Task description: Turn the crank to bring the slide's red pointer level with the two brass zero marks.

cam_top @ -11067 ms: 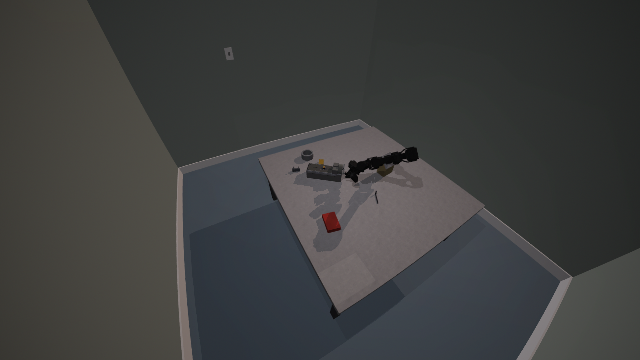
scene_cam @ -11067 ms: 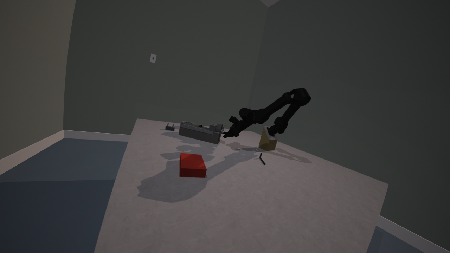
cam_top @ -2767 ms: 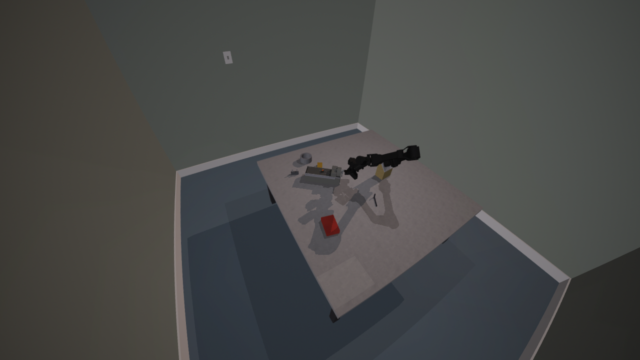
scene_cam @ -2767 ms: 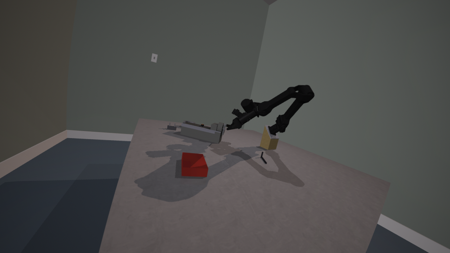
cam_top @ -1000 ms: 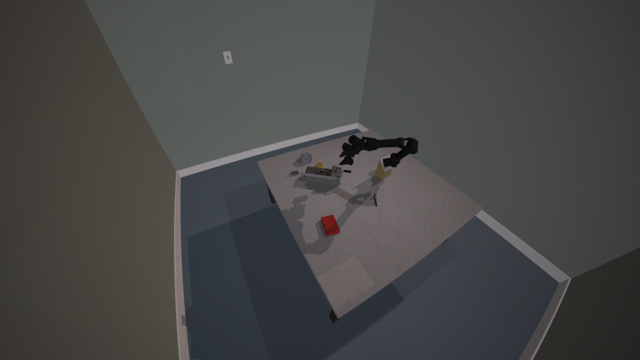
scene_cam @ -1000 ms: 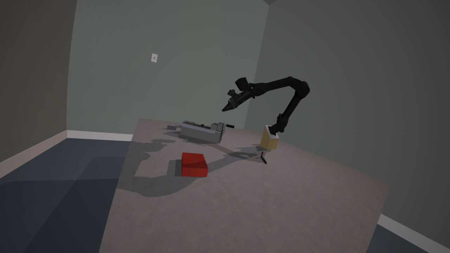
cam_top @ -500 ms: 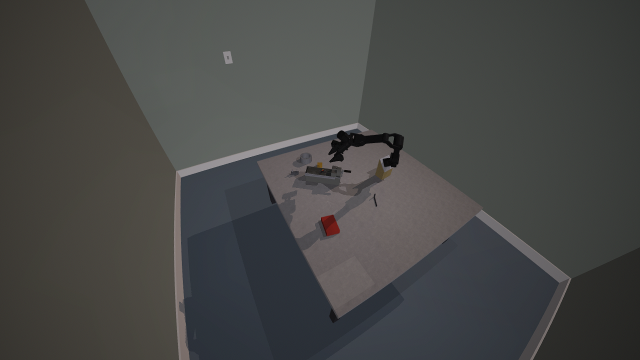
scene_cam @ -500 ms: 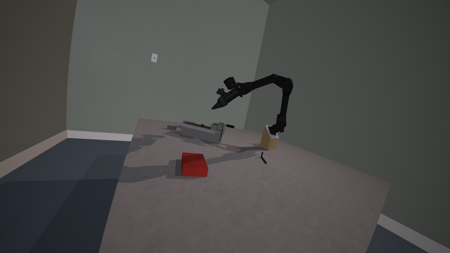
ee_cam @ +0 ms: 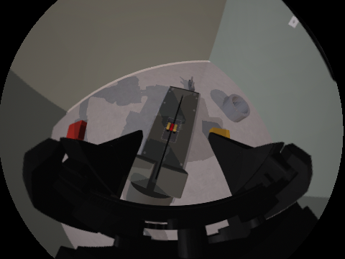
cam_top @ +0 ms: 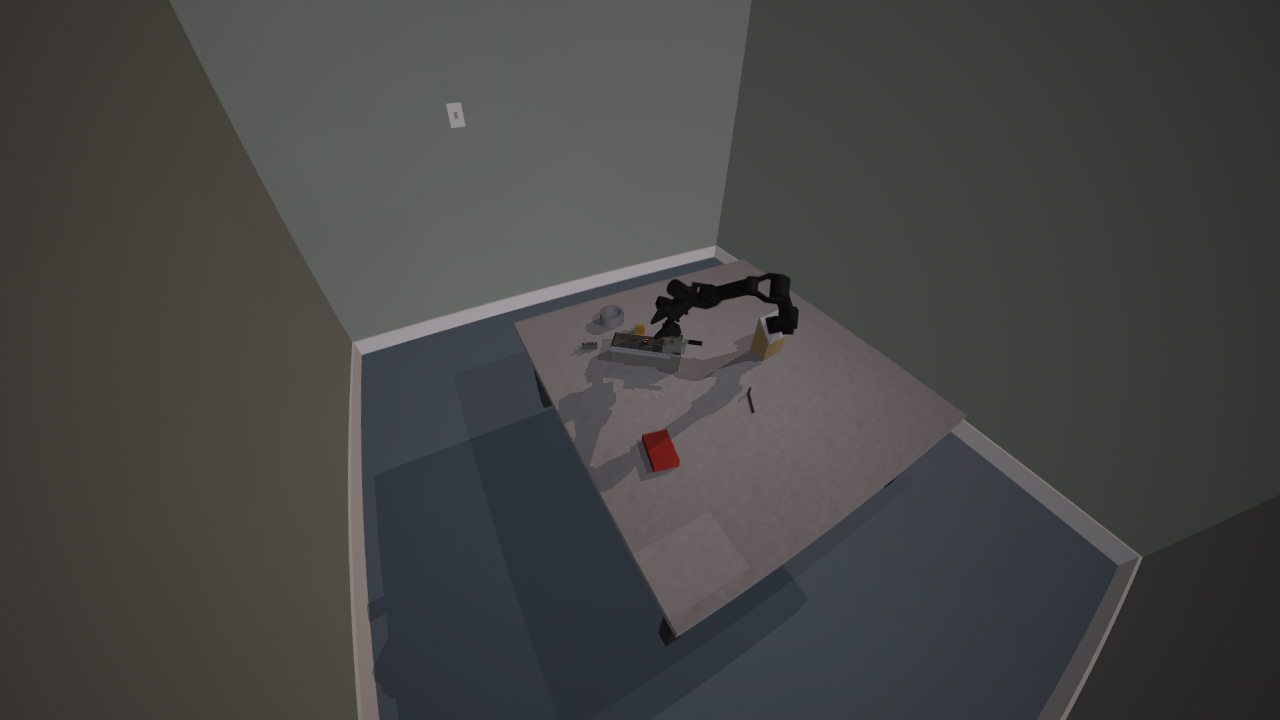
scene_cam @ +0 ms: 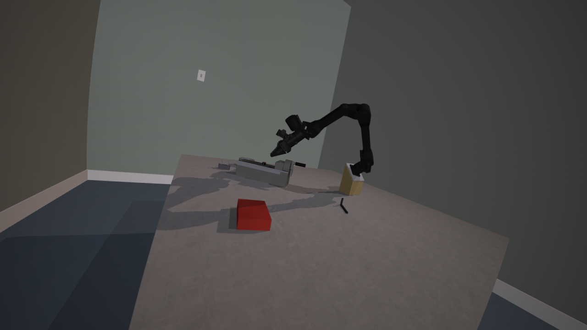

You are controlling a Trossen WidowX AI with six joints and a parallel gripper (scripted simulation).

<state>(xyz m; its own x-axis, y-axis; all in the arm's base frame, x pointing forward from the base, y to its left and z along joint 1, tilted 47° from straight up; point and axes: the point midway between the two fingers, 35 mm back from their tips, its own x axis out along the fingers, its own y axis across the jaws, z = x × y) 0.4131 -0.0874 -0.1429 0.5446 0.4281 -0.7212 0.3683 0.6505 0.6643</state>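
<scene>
Right now the red pointer is 40 mm below my gripper tip and 30 mm ahead of it. Round my gripper tip: dark clip (190 mm ahead, 150 mm to the right, 110 mm below); black crank handle (120 mm to the left, 110 mm behind, 10 mm below); yellow block (140 mm to the right, 110 mm below, 20 mm behind).
</scene>
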